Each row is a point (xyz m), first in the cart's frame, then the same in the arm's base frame.
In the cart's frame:
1: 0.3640 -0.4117 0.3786
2: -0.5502 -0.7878 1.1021
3: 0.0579 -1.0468 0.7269
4: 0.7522 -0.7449 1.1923
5: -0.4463 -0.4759 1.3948
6: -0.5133 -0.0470 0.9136
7: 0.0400 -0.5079 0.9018
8: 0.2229 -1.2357 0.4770
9: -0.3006 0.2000 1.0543
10: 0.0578 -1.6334 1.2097
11: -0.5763 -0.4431 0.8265
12: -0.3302 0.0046 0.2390
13: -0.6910 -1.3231 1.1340
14: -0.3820 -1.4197 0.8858
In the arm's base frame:
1: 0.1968 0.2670 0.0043
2: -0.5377 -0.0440 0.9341
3: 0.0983 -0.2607 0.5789
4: 0.7039 0.3445 0.8171
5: -0.5099 0.3658 1.0925
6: -0.7186 0.5694 0.5137
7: -0.0601 0.2835 0.5715
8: 0.2963 -0.4786 0.3822
9: -0.5763 0.8939 0.5351
10: 0.2867 -0.6229 1.2197
11: -0.6731 0.1652 0.5689
12: -0.5922 0.4252 -0.1605
13: -0.5218 -0.5515 1.1567
14: -0.2113 -0.6501 0.9111

